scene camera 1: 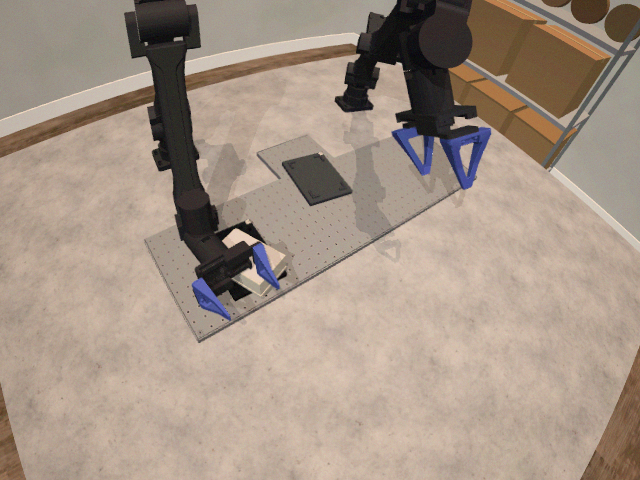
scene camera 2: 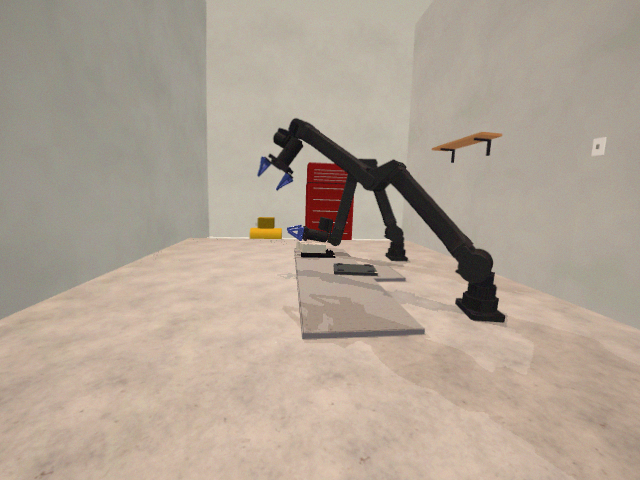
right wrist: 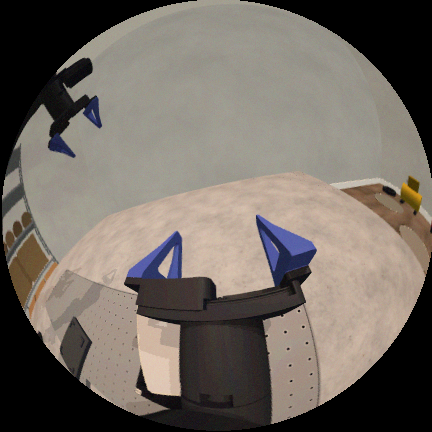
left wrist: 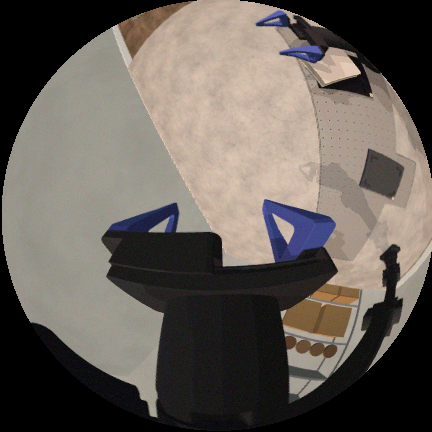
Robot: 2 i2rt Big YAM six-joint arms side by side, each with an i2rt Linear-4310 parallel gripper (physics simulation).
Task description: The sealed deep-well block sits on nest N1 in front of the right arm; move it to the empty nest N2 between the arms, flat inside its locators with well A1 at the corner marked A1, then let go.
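Frame: origin at the left arm's base, x right, y down, z ahead, level; metres.
Seen in the pictures: left gripper, fingertip midpoint: [scene camera 1: 444, 180] [scene camera 2: 267, 183] [right wrist: 87, 140] [left wrist: 219, 205]; right gripper, fingertip midpoint: [scene camera 1: 254, 302] [scene camera 2: 287, 230] [right wrist: 215, 226]; left arm's base at its link origin: [scene camera 1: 353, 104] [scene camera 2: 478, 311] [left wrist: 389, 251]; right arm's base at its link origin: [scene camera 2: 396, 258].
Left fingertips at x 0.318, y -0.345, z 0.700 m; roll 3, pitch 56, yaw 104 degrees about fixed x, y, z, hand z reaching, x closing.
Observation:
Pixels of each thing's top centre, then the offset from my left fingertips to it. Level surfaces: height alone.
- pale deep-well block at its top centre: [right wrist: 165, 341] [scene camera 1: 247, 253] [scene camera 2: 311, 241] dx +0.234, dy +0.267, dz -0.150 m
- black nest N1 at its top centre: [scene camera 1: 241, 253] [scene camera 2: 317, 250] dx +0.236, dy +0.310, dz -0.183 m
- Dark nest N2 at its top centre: [scene camera 1: 316, 173] [scene camera 2: 354, 266] [left wrist: 384, 177] dx -0.015, dy +0.314, dz -0.361 m
- grey perforated board at its surface level: dy +0.332 m
The pale deep-well block [scene camera 1: 242, 239] [scene camera 2: 312, 248] [left wrist: 345, 68] [right wrist: 160, 362] lies on black nest N1 [scene camera 1: 255, 230] [scene camera 2: 317, 254] [left wrist: 365, 85]. It looks turned relative to the nest, with black showing past its edges; part is hidden by my right arm. My right gripper [scene camera 1: 253, 303] [scene camera 2: 290, 231] [left wrist: 267, 36] [right wrist: 215, 226] is open and empty, low and tilted beside the block's front. Dark nest N2 [scene camera 1: 316, 178] [scene camera 2: 355, 269] [left wrist: 382, 173] [right wrist: 75, 346] is empty, a small light mark at its back corner. My left gripper [scene camera 1: 445, 180] [scene camera 2: 268, 182] [left wrist: 219, 205] [right wrist: 87, 140] is open and empty, high up.
The nests stand on a grey perforated board [scene camera 1: 330, 235] [scene camera 2: 351, 317] [left wrist: 340, 125] [right wrist: 295, 360]. A shelf rack with brown boxes [scene camera 1: 555, 69] stands at the picture's right. A red tool cabinet [scene camera 2: 323, 193] and a yellow object [scene camera 2: 265, 233] are in the background.

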